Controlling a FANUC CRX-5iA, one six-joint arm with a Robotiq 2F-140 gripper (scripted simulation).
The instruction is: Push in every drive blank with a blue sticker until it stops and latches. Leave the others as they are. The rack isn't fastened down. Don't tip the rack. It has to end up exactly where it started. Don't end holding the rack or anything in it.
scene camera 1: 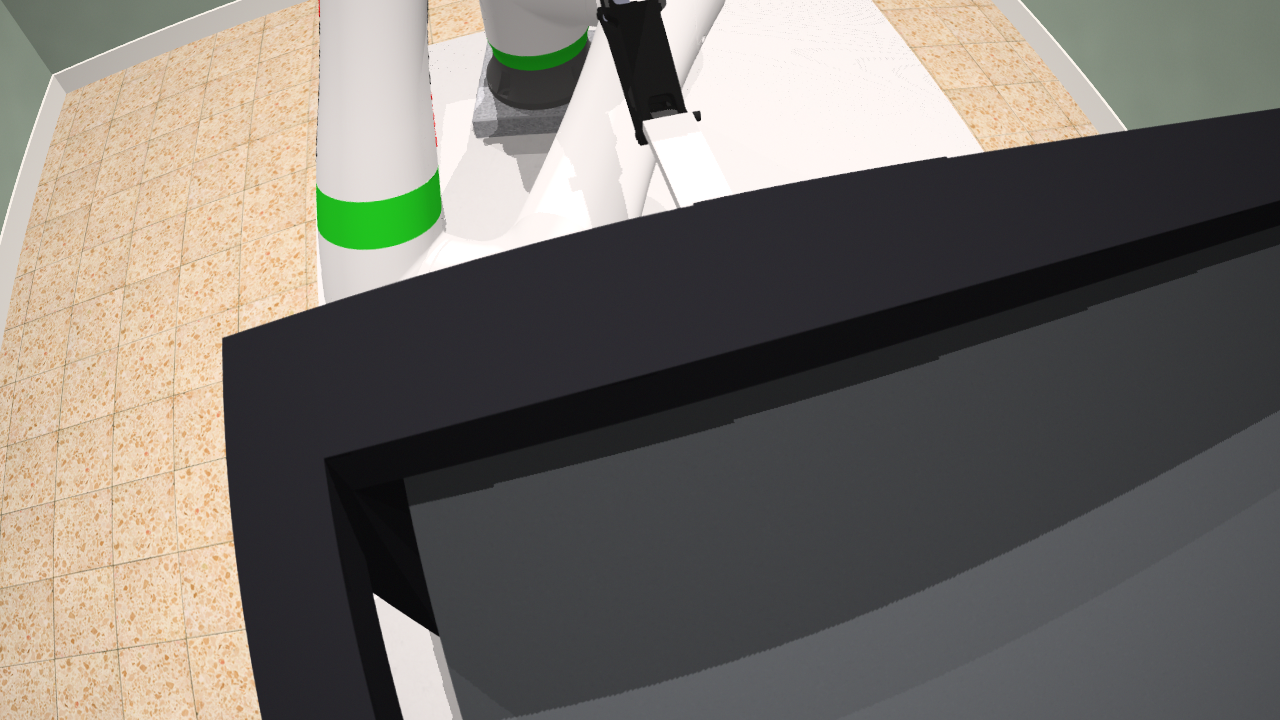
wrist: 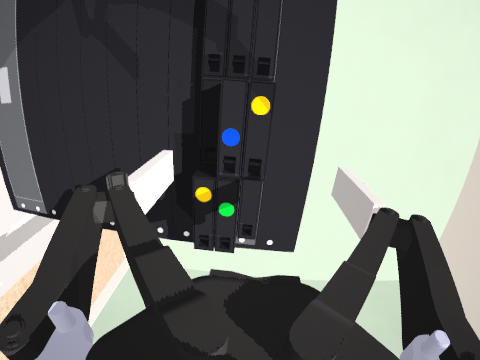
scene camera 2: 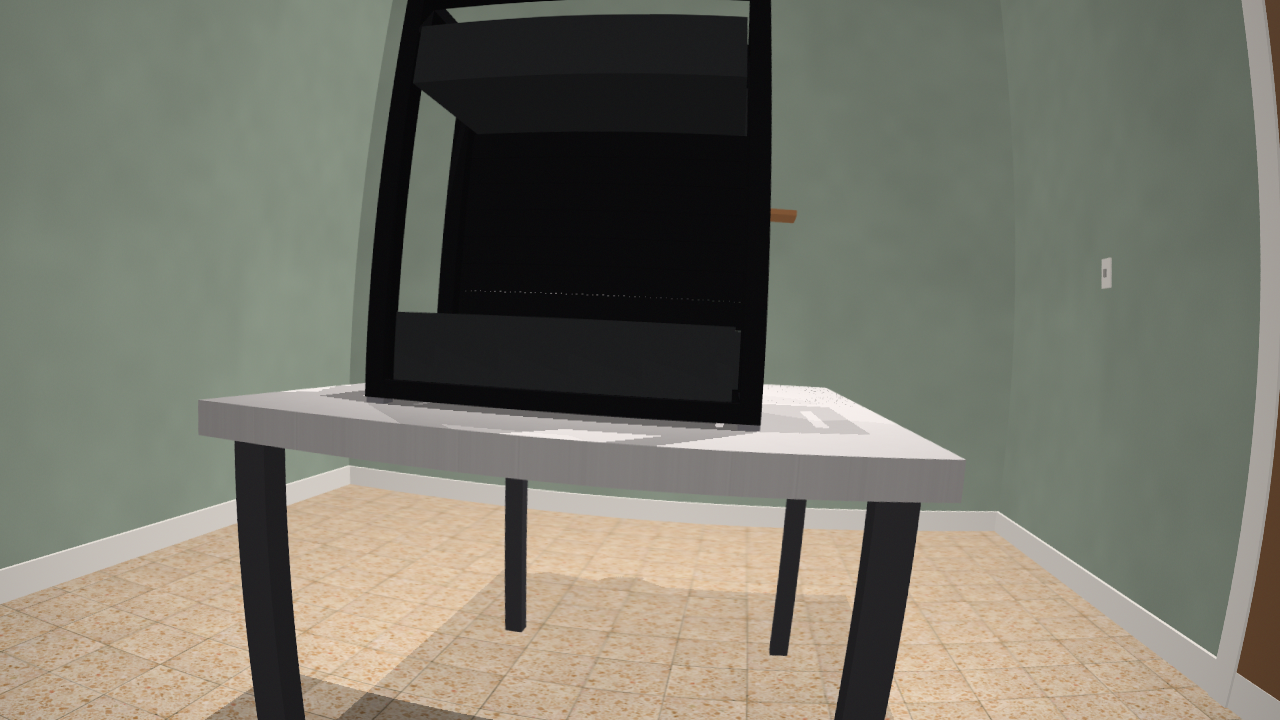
Labels:
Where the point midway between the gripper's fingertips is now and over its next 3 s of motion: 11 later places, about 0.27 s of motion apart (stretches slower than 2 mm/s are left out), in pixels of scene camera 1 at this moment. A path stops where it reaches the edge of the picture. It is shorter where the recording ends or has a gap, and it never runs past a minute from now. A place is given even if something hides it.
My gripper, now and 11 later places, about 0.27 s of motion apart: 717, 105; 735, 117; 730, 123; 690, 141; 614, 176; 546, 209; 530, 222; 534, 239; 540, 260; 547, 261; 585, 242; 659, 207

